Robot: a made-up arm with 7 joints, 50 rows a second.
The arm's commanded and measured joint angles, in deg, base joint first. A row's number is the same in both.
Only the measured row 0 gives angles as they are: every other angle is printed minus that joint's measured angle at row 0.
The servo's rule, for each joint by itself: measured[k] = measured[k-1] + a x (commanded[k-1-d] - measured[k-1]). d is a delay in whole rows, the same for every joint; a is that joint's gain. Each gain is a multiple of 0.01, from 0.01 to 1. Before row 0 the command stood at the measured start. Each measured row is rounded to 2 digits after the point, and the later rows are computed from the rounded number. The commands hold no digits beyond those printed.
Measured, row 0: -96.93, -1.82, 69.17, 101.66, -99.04, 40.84, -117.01
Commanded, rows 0 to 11: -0.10, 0.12, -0.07, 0.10, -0.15, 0.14, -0.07; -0.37, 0.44, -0.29, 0.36, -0.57, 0.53, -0.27; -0.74, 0.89, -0.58, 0.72, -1.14, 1.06, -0.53; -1.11, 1.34, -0.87, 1.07, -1.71, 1.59, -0.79; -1.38, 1.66, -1.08, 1.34, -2.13, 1.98, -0.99; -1.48, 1.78, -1.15, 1.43, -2.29, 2.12, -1.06; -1.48, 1.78, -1.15, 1.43, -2.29, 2.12, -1.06; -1.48, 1.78, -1.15, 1.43, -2.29, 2.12, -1.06; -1.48, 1.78, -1.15, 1.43, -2.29, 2.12, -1.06; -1.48, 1.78, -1.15, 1.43, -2.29, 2.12, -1.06; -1.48, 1.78, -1.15, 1.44, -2.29, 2.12, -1.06; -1.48, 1.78, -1.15, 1.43, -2.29, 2.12, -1.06
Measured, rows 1 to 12: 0.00, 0.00, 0.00, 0.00, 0.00, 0.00, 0.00; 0.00, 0.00, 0.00, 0.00, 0.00, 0.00, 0.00; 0.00, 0.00, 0.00, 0.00, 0.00, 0.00, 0.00; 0.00, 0.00, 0.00, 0.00, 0.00, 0.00, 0.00; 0.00, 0.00, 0.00, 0.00, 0.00, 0.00, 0.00; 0.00, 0.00, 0.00, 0.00, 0.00, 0.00, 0.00; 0.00, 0.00, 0.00, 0.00, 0.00, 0.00, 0.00; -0.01, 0.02, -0.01, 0.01, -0.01, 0.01, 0.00; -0.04, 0.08, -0.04, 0.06, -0.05, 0.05, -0.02; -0.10, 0.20, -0.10, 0.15, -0.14, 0.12, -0.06; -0.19, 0.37, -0.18, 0.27, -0.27, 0.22, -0.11; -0.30, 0.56, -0.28, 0.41, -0.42, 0.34, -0.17
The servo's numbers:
d 7
a 0.09 0.15 0.11 0.13 0.08 0.07 0.07

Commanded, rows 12 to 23: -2.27, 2.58, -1.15, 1.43, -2.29, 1.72, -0.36; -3.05, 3.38, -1.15, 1.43, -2.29, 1.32, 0.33; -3.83, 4.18, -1.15, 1.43, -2.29, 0.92, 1.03; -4.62, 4.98, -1.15, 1.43, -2.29, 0.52, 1.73; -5.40, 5.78, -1.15, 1.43, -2.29, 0.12, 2.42; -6.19, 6.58, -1.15, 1.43, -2.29, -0.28, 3.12; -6.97, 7.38, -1.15, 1.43, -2.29, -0.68, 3.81; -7.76, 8.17, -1.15, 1.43, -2.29, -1.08, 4.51; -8.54, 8.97, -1.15, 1.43, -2.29, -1.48, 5.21; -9.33, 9.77, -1.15, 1.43, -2.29, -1.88, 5.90; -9.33, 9.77, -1.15, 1.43, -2.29, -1.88, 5.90; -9.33, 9.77, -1.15, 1.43, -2.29, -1.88, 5.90
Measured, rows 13 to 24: -0.41, 0.74, -0.38, 0.54, -0.57, 0.46, -0.23; -0.51, 0.90, -0.46, 0.66, -0.71, 0.58, -0.29; -0.60, 1.03, -0.54, 0.76, -0.84, 0.69, -0.34; -0.68, 1.14, -0.61, 0.85, -0.96, 0.79, -0.39; -0.75, 1.24, -0.67, 0.93, -1.07, 0.88, -0.44; -0.82, 1.32, -0.72, 1.00, -1.17, 0.97, -0.48; -0.88, 1.39, -0.77, 1.06, -1.26, 1.05, -0.52; -1.01, 1.57, -0.81, 1.11, -1.34, 1.10, -0.51; -1.19, 1.84, -0.85, 1.15, -1.42, 1.12, -0.45; -1.43, 2.19, -0.88, 1.19, -1.49, 1.11, -0.35; -1.72, 2.61, -0.91, 1.22, -1.55, 1.07, -0.20; -2.05, 3.09, -0.94, 1.25, -1.61, 1.00, -0.02
